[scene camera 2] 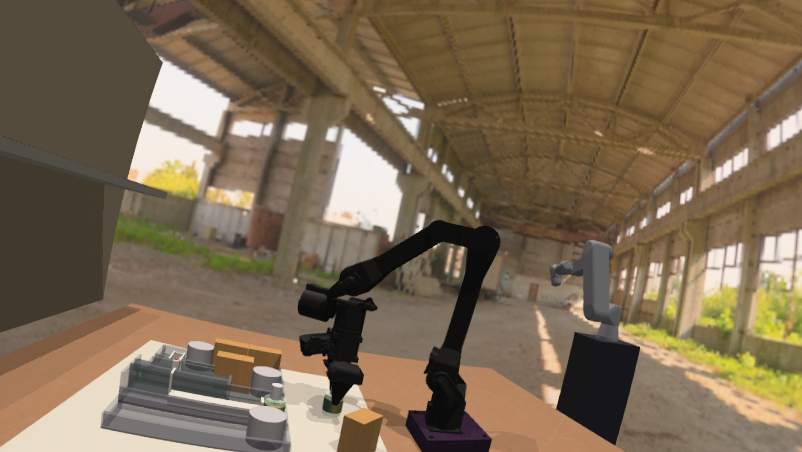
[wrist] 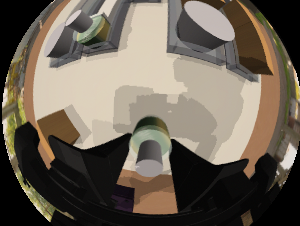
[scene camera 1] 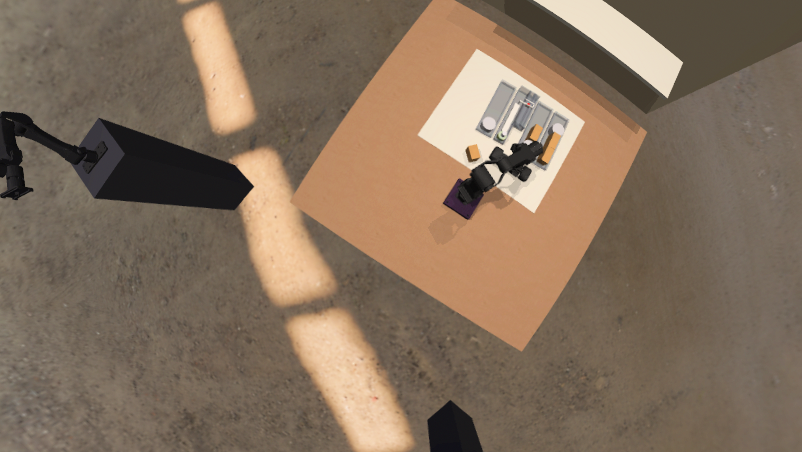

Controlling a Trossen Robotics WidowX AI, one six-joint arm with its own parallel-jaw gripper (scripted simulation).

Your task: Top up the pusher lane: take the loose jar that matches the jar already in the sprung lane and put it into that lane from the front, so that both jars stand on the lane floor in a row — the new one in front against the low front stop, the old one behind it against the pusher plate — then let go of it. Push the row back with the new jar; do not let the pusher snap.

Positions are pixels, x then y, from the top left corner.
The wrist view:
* my gripper: 150,140
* block: 57,124
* grey cylinder: 58,44
